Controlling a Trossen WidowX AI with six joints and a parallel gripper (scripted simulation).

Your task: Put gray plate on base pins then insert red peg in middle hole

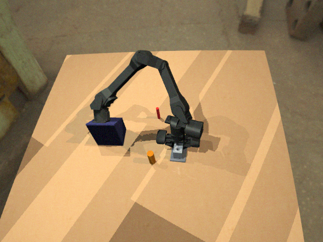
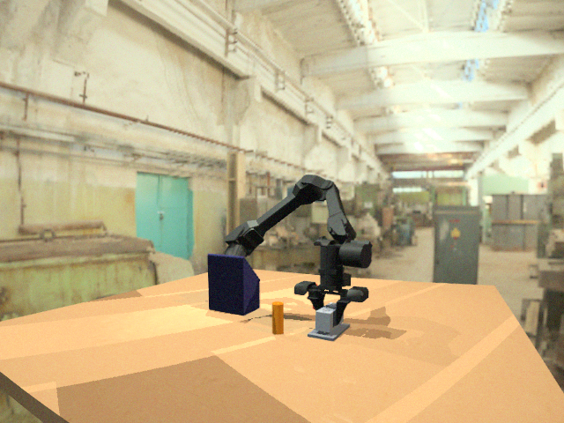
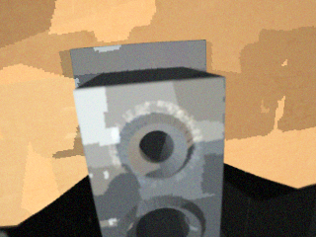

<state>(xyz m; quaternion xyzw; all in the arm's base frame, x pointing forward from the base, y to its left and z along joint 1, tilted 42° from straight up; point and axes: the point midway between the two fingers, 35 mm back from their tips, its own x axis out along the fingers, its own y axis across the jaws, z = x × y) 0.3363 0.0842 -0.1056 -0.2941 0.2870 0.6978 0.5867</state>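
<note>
Now: the flat gray base 20 mm below my gripper tip. From my gripper tip the other things lie so: gray plate 30 mm above; then red peg 170 mm to the left, 140 mm behind, 20 mm above; then orange cylinder 110 mm behind, 80 mm to the right, 20 mm above.
</note>
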